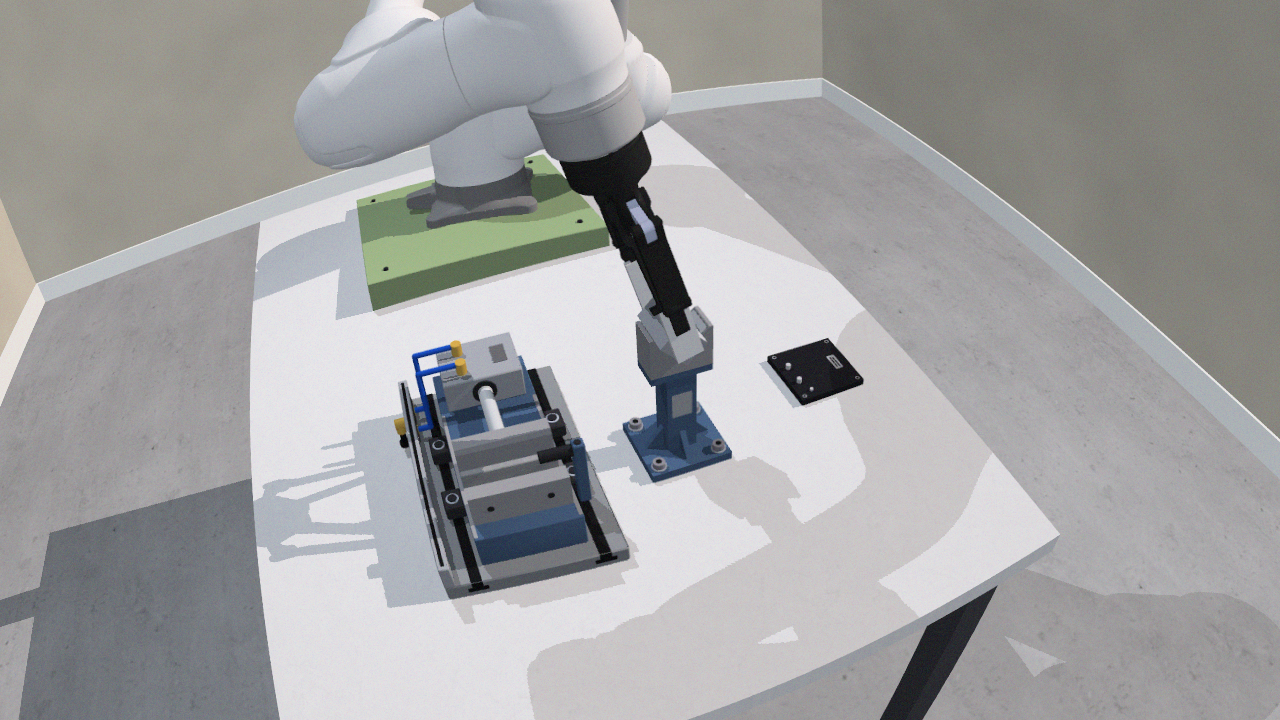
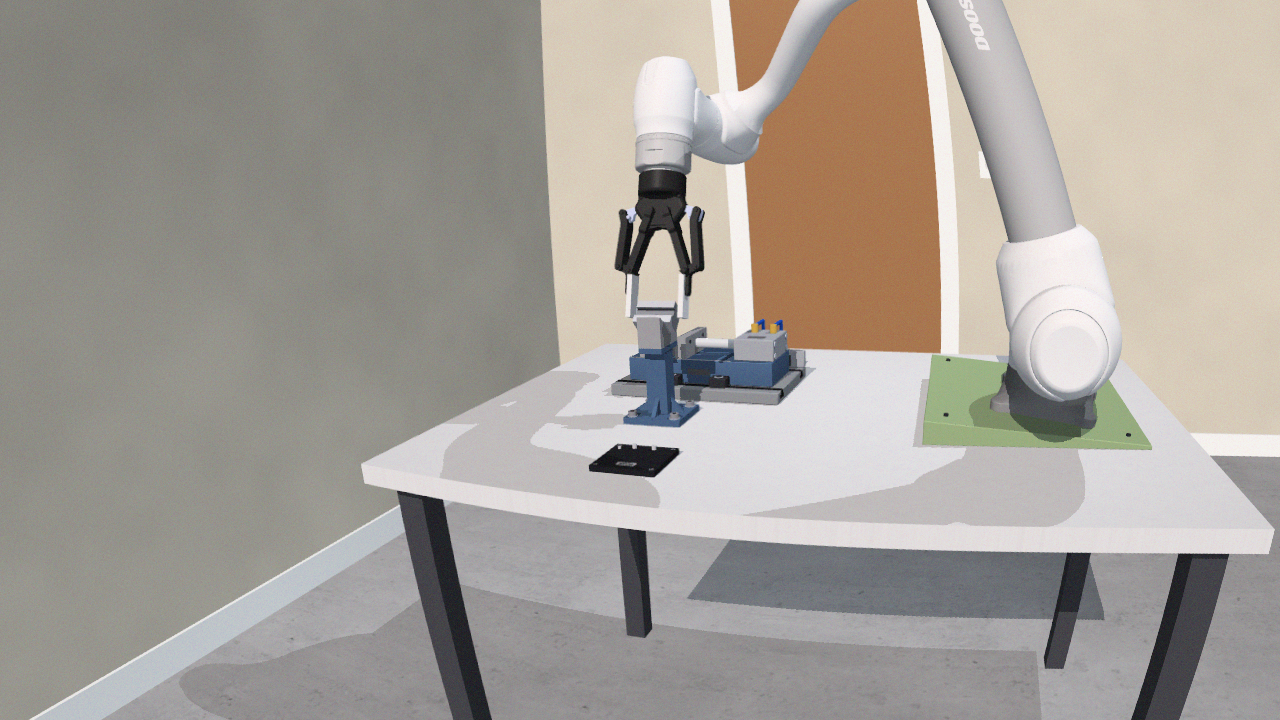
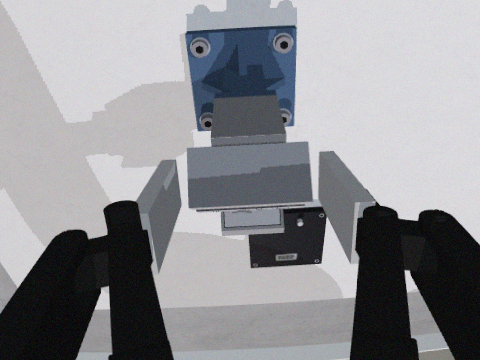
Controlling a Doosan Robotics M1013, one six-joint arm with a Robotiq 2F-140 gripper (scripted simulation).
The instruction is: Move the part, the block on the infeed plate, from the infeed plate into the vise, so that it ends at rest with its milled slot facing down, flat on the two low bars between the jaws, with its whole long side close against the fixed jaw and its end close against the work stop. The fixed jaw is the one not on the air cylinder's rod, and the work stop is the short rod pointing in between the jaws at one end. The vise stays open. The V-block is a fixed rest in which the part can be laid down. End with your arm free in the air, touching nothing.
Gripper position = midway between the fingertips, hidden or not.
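Observation:
A vise [image 1: 562, 526] is visible to me, along with a fixed jaw [image 1: 524, 494] and an air cylinder [image 1: 507, 375]. I can see a black infeed plate [image 2: 646, 458], and image 3 shows the plate again [image 3: 307, 241]. A part is there too, visible at [image 2: 667, 310] and at [image 3: 265, 176]. As for my gripper, I see it in image 1 [image 1: 672, 330], in image 2 [image 2: 656, 318] and in image 3 [image 3: 248, 178].

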